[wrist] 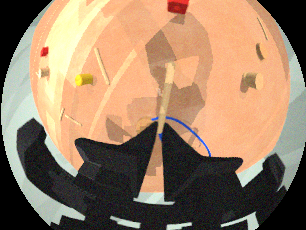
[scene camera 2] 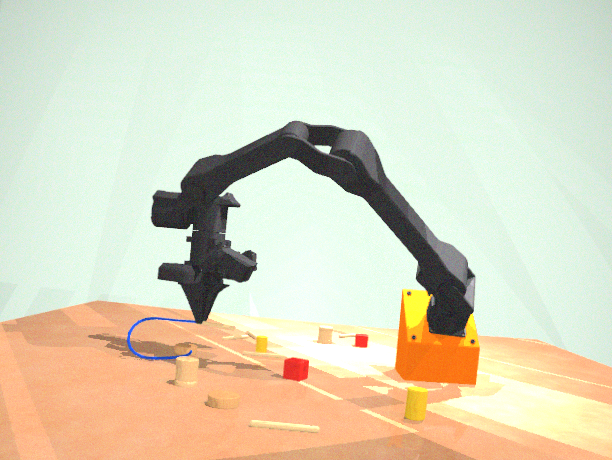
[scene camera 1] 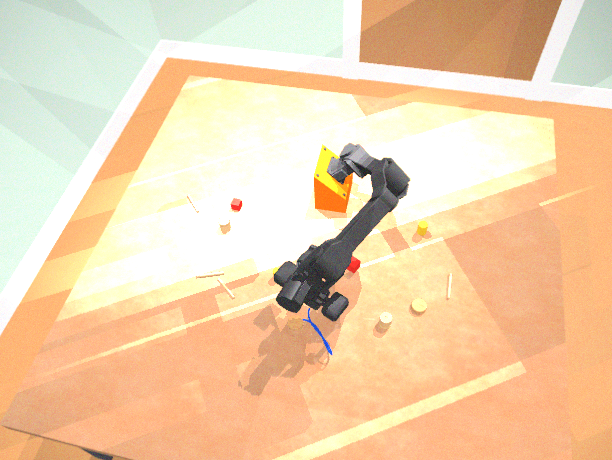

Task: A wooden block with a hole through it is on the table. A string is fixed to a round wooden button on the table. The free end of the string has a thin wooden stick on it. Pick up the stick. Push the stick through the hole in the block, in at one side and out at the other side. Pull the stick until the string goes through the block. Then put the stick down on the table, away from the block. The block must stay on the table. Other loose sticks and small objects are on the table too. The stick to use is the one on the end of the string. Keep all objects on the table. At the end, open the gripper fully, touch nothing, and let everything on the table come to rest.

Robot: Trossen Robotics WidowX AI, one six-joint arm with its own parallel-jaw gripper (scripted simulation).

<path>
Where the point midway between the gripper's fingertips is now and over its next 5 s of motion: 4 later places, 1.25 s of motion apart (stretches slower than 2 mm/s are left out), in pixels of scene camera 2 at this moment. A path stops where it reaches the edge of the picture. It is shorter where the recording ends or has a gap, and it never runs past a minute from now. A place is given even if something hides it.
The gripper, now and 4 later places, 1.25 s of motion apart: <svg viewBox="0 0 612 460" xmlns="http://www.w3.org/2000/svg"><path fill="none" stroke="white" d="M200 323L199 321L195 343L206 352L228 356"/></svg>
</path>
